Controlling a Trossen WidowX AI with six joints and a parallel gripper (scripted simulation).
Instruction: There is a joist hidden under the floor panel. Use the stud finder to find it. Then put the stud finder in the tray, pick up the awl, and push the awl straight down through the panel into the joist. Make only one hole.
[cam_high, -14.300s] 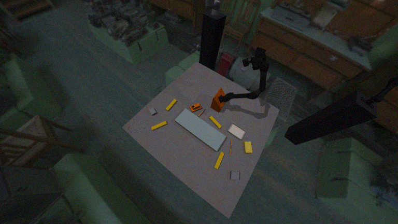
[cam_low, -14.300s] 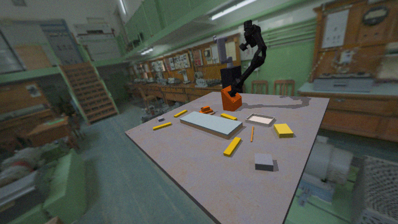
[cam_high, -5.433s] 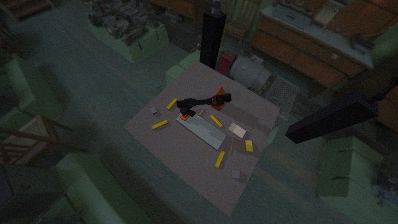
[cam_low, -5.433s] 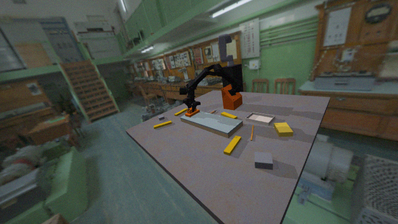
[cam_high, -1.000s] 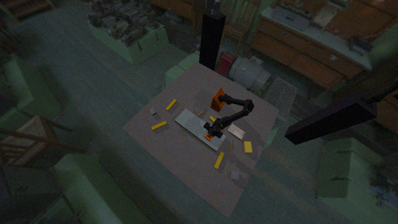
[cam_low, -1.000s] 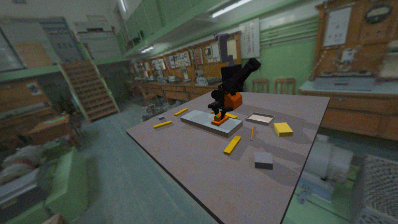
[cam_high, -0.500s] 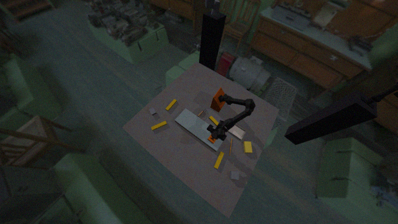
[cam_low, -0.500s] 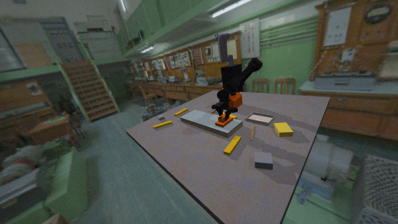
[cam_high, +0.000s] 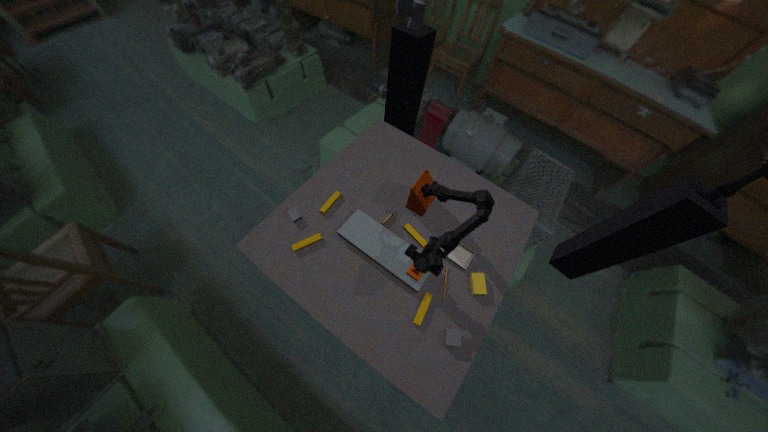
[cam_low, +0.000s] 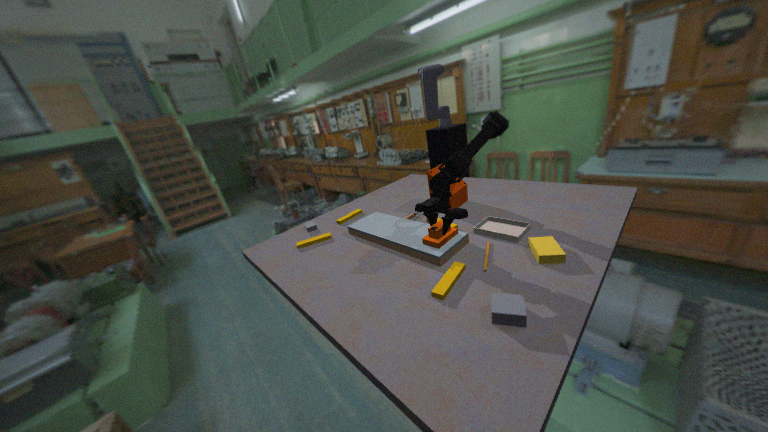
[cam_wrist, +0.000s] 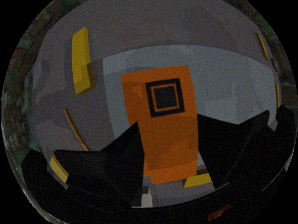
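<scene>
My gripper tip is now 230 mm past the tray, 100 mm to the right of it and 50 mm above it. The rest, counted from my gripper tip: stud finder (10 mm ahead, 20 mm above); thin orange stick (60 mm behind, 150 mm to the left, 60 mm below); yellow block (170 mm behind, 290 mm to the left, 50 mm below).
</scene>
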